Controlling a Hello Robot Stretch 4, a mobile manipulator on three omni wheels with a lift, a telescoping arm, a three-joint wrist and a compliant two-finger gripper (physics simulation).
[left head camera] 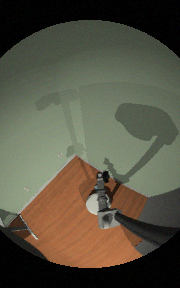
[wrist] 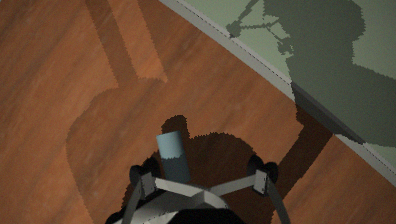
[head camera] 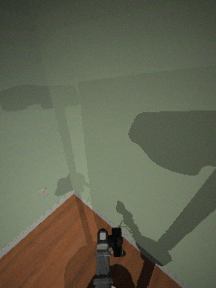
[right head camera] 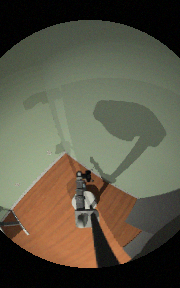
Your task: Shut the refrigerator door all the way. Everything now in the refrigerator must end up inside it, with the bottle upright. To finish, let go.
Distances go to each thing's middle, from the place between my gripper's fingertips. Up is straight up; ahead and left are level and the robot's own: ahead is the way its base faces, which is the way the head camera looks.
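There is the pale blue bottle (wrist: 173, 157), and I see my gripper 38 cm above it, 8 cm to the right of it and 5 cm past it.
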